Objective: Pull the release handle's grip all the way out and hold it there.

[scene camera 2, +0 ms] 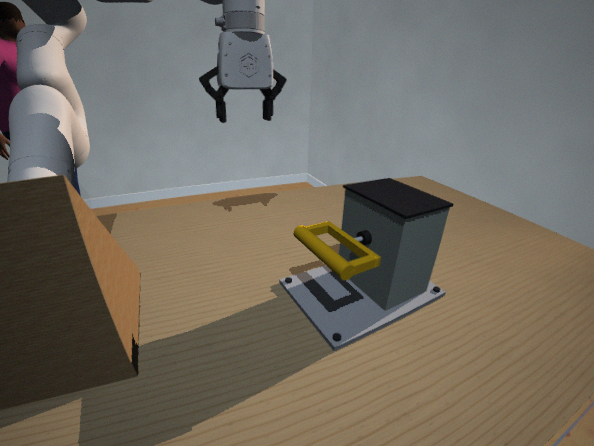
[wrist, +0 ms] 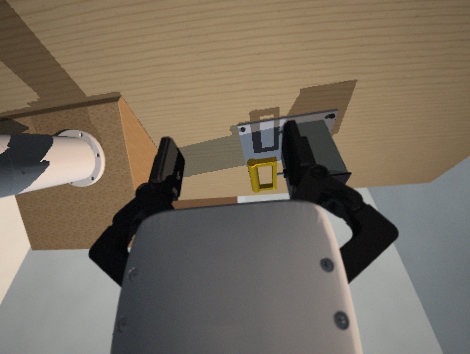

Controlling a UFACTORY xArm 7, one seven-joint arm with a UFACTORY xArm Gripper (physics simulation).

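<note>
The release handle is a yellow rectangular frame whose thick round grip (scene camera 2: pixel 322 252) (wrist: pixel 254 176) faces away from the grey housing (scene camera 2: pixel 422 255) (wrist: pixel 322 145). A short metal rod (scene camera 2: pixel 358 239) with a black collar joins the frame to the housing, which has a black top and stands on a light grey base plate (scene camera 2: pixel 350 325) (wrist: pixel 247 145). My gripper (scene camera 2: pixel 245 119) (wrist: pixel 229 141) is open and empty, fingers pointing down. It hangs well above the handle and apart from it, to its left in the scene view. In the wrist view, the right finger covers part of the housing.
A large wooden block (scene camera 2: pixel 40 280) (wrist: pixel 75 215) carries the arm's base (wrist: pixel 92 160) at the left. Its shadow falls across the wooden table (scene camera 2: pixel 450 380) (wrist: pixel 200 60) towards the base plate. Dark bolts sit at the plate's corners. Part of a person in pink (scene camera 2: pixel 6 90) shows behind the arm.
</note>
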